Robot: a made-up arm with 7 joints.
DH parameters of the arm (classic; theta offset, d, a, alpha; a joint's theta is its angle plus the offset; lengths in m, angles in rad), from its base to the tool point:
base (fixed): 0.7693 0 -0.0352 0
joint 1: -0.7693 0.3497 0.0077 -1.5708
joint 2: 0 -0.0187 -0.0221 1.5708
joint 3: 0 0.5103 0.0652 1.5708
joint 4: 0 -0.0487 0.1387 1.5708
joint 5: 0 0.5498 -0.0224 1.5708
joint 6: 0 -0.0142 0.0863 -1.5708
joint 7: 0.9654 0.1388 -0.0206 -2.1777
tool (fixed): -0.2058 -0.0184 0 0
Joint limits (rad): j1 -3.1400..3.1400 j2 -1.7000..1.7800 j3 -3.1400..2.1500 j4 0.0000..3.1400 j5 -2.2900..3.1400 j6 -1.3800..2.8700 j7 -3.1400..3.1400
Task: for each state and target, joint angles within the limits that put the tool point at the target. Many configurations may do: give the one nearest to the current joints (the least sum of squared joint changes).
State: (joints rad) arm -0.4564 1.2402 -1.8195 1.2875 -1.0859 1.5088 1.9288
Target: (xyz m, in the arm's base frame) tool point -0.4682 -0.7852 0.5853
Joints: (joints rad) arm -1.0077 1.2970 -1.5838 1.3405 -1.1154 1.3177 1.9202
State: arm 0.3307 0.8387 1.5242 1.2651 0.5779 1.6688 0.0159
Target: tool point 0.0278 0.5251 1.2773
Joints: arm 0.2950 0.6491 1.9243 2.0670 0.8251 1.4088 0.0574
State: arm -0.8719 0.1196 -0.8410 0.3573 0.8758 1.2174 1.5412
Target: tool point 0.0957 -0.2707 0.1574
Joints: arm -0.7748 0.1156 -0.7326 0.2283 0.8876 1.2728 1.5399
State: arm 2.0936 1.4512 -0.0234 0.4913 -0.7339 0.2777 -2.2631
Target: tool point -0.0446 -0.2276 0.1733
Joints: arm 1.8132 1.5607 0.3219 0.0000 -0.6929 0.3422 -2.1973
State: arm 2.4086 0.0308 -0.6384 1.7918 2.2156 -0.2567 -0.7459
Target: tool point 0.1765 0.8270 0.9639
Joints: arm 2.0166 0.3336 -0.8507 1.8471 2.1860 -0.1117 -0.7408
